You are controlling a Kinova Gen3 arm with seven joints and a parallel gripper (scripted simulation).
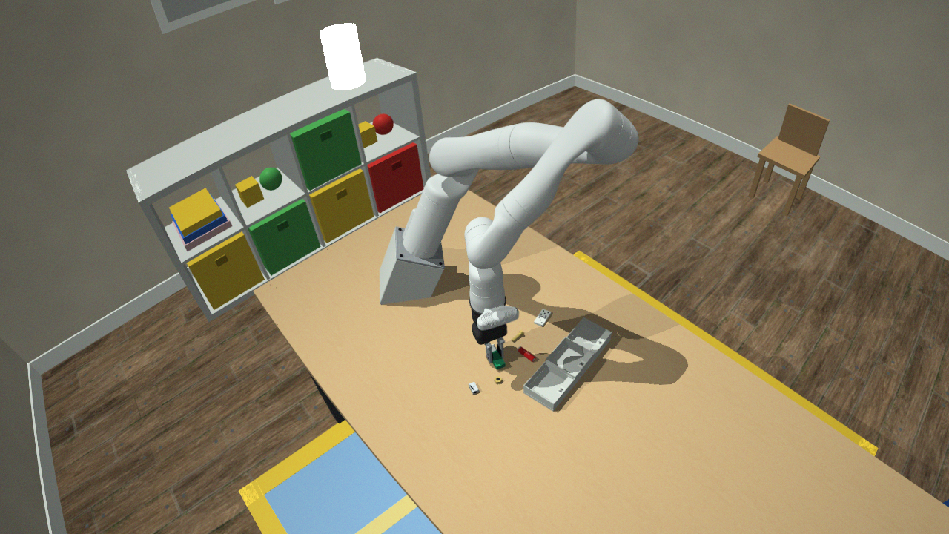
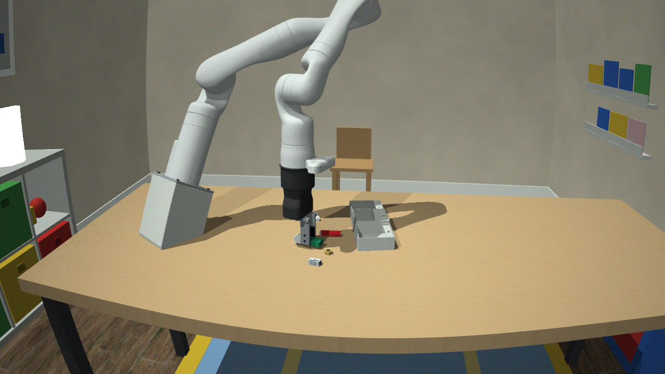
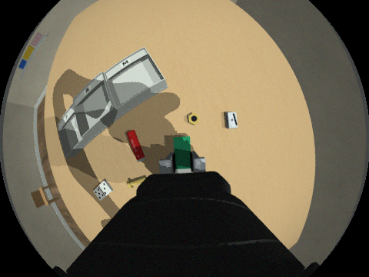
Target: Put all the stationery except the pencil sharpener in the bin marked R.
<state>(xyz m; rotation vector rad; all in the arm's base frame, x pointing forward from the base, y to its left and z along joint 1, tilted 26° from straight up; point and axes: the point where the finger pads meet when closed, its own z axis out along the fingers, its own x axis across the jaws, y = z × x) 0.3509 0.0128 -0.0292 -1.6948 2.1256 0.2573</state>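
Now: the tray 130 mm to the left of my hand, 120 mm ahead of it and 10 mm below it. Round my hand: green eraser: 10 mm below, 10 mm behind; brass nut: 50 mm ahead, 30 mm to the right, 20 mm below; red cylinder: 70 mm to the left, 30 mm ahead, 20 mm below.
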